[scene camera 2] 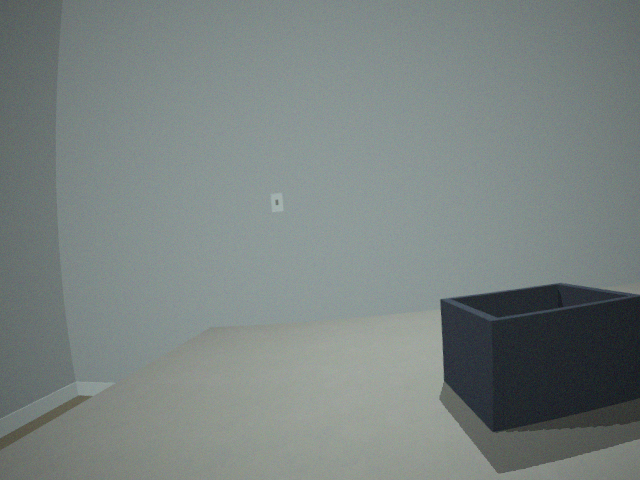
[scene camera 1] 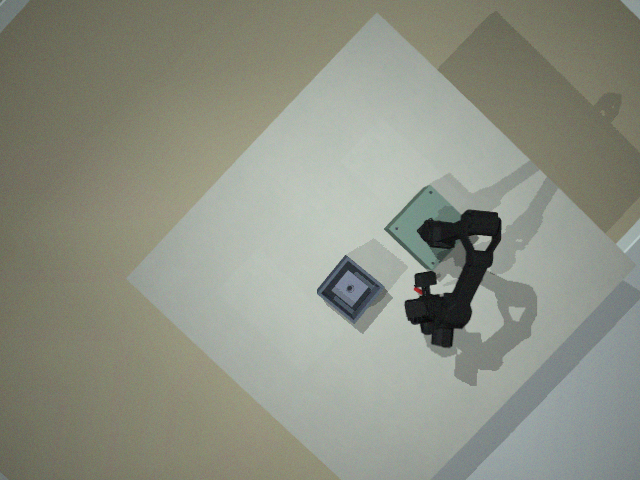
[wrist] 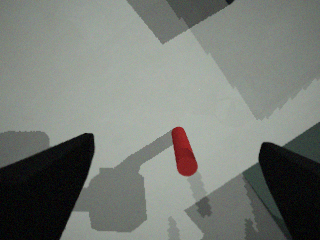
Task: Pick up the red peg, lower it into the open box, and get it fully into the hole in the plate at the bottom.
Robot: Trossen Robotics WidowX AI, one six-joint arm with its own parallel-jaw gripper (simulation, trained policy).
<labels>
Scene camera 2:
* dark blue box: 517, 357
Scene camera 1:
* my gripper: 417, 298
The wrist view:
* my gripper: 177, 146
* red peg: 186, 163
</labels>
